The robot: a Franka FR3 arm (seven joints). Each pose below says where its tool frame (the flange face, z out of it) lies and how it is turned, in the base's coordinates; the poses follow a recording.
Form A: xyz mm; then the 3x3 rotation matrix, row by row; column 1 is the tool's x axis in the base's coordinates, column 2 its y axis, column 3 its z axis. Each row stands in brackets.
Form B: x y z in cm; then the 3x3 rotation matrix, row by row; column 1 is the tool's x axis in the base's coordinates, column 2 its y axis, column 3 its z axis. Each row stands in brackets. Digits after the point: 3 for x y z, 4 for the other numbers.
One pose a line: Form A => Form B
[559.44, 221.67, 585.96], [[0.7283, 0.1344, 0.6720], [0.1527, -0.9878, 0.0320], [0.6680, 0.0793, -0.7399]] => [55.944, 22.167, 58.596], [[0.7283, 0.1344, 0.6720], [0.1527, -0.9878, 0.0320], [0.6680, 0.0793, -0.7399]]
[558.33, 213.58, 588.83], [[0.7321, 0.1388, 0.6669], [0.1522, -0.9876, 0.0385], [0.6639, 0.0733, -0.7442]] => [55.833, 21.358, 58.883], [[0.7321, 0.1388, 0.6669], [0.1522, -0.9876, 0.0385], [0.6639, 0.0733, -0.7442]]
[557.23, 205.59, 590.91], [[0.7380, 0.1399, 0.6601], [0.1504, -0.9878, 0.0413], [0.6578, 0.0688, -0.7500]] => [55.723, 20.559, 59.091], [[0.7380, 0.1399, 0.6601], [0.1504, -0.9878, 0.0413], [0.6578, 0.0688, -0.7500]]
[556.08, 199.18, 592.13], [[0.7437, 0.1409, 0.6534], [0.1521, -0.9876, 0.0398], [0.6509, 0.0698, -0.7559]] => [55.608, 19.918, 59.213], [[0.7437, 0.1409, 0.6534], [0.1521, -0.9876, 0.0398], [0.6509, 0.0698, -0.7559]]
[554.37, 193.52, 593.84], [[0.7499, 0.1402, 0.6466], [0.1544, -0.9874, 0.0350], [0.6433, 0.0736, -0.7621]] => [55.437, 19.352, 59.384], [[0.7499, 0.1402, 0.6466], [0.1544, -0.9874, 0.0350], [0.6433, 0.0736, -0.7621]]
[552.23, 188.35, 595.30], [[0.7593, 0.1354, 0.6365], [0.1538, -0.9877, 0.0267], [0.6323, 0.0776, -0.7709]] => [55.223, 18.835, 59.530], [[0.7593, 0.1354, 0.6365], [0.1538, -0.9877, 0.0267], [0.6323, 0.0776, -0.7709]]
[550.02, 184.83, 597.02], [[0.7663, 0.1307, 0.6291], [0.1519, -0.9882, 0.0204], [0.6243, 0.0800, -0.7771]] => [55.002, 18.483, 59.702], [[0.7663, 0.1307, 0.6291], [0.1519, -0.9882, 0.0204], [0.6243, 0.0800, -0.7771]]
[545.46, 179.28, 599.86], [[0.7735, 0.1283, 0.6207], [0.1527, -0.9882, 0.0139], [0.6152, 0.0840, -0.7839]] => [54.546, 17.928, 59.986], [[0.7735, 0.1283, 0.6207], [0.1527, -0.9882, 0.0139], [0.6152, 0.0840, -0.7839]]
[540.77, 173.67, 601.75], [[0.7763, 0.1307, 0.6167], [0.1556, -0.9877, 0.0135], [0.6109, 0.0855, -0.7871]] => [54.077, 17.367, 60.175], [[0.7763, 0.1307, 0.6167], [0.1556, -0.9877, 0.0135], [0.6109, 0.0855, -0.7871]]
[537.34, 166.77, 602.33], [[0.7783, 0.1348, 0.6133], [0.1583, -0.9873, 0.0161], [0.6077, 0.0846, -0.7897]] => [53.734, 16.677, 60.233], [[0.7783, 0.1348, 0.6133], [0.1583, -0.9873, 0.0161], [0.6077, 0.0846, -0.7897]]
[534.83, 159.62, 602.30], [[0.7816, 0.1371, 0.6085], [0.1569, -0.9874, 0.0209], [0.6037, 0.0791, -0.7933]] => [53.483, 15.962, 60.230], [[0.7816, 0.1371, 0.6085], [0.1569, -0.9874, 0.0209], [0.6037, 0.0791, -0.7933]]
